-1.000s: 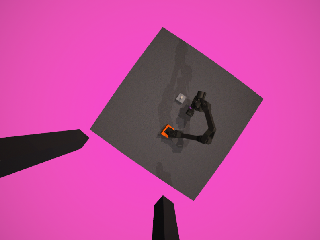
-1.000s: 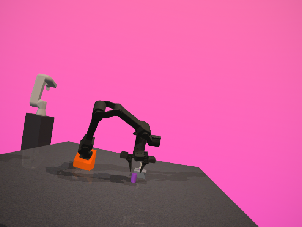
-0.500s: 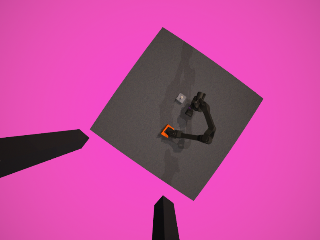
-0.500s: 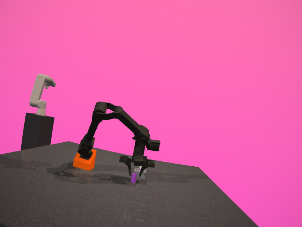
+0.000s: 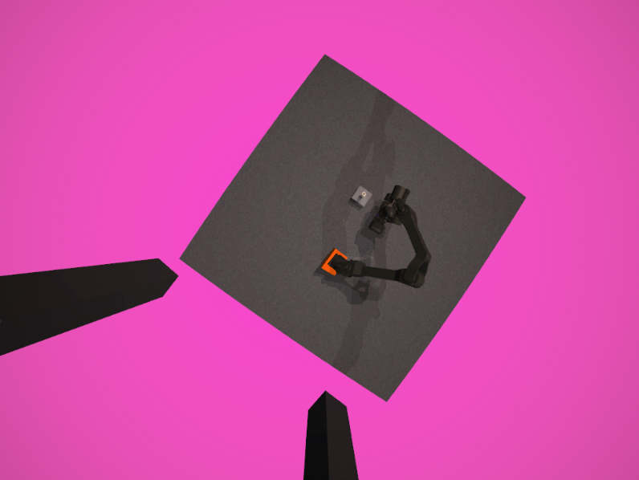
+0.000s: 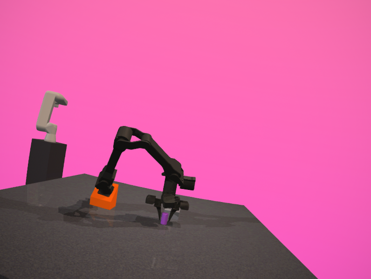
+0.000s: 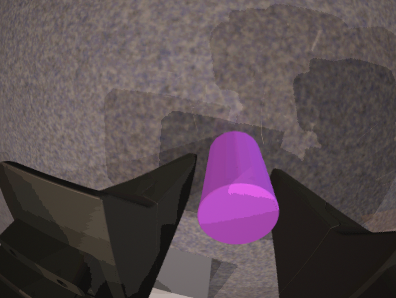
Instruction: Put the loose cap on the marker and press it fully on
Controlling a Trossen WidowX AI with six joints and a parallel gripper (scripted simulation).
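Right now my gripper tip is 130 mm to the right of the grey holder block, 10 mm below it and 10 mm short of it. From my gripper tip the other things lie so: purple cap 10 mm above.
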